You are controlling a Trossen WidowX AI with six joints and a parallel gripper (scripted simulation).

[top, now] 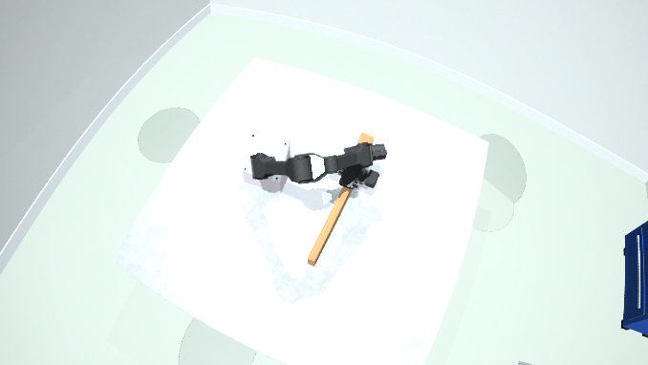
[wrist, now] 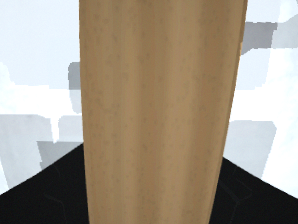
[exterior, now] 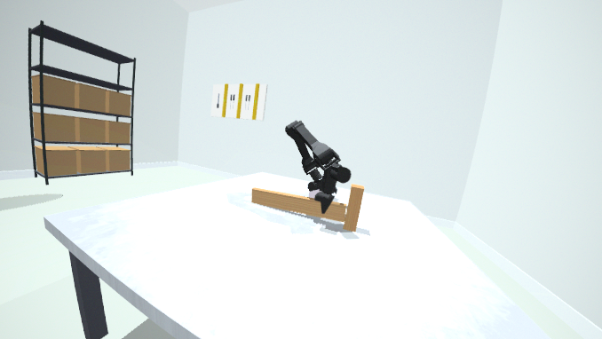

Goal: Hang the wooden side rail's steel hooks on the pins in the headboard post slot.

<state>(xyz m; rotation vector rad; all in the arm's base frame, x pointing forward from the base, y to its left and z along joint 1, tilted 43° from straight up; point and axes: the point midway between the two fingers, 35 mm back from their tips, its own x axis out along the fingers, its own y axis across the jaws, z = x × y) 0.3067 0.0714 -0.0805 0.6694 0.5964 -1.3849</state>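
Right now my gripper tip is 11 cm to the right of the wooden headboard post and 5 cm below it.
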